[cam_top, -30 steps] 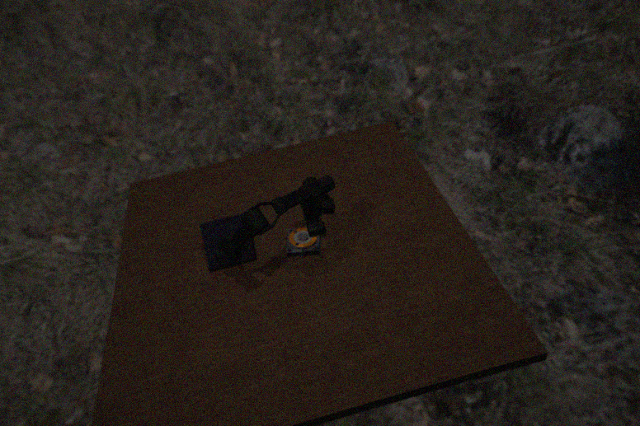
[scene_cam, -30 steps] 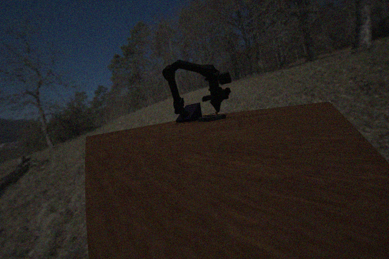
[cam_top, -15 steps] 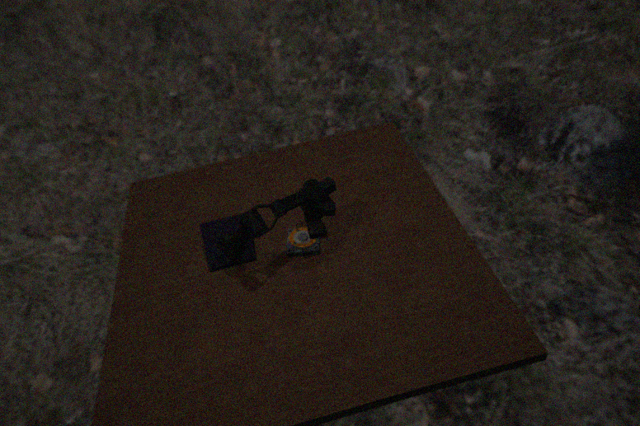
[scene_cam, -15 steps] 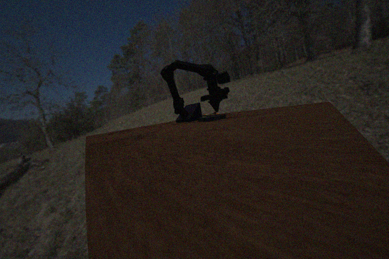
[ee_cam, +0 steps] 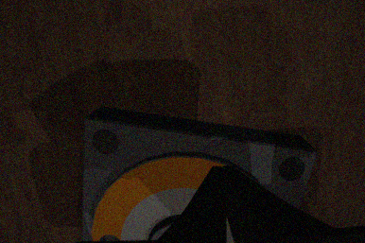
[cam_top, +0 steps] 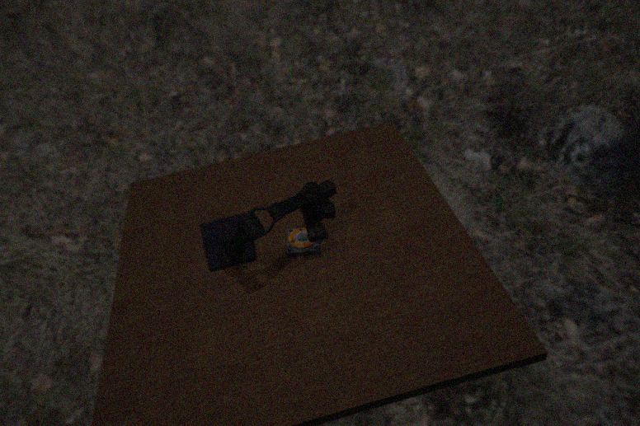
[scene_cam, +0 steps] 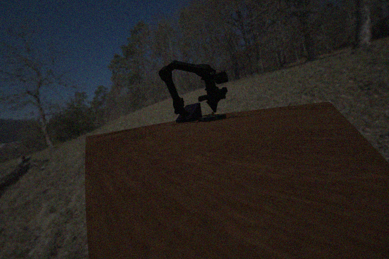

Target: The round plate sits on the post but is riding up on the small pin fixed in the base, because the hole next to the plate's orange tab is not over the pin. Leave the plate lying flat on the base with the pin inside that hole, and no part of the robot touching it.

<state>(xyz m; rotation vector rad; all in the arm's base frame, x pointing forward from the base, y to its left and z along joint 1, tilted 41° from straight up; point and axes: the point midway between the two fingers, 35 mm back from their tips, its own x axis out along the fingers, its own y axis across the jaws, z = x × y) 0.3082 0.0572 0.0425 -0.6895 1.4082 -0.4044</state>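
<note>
Now: gripper tip 5 cm past the base, 1 cm to the right of it and 2 cm above it.
</note>
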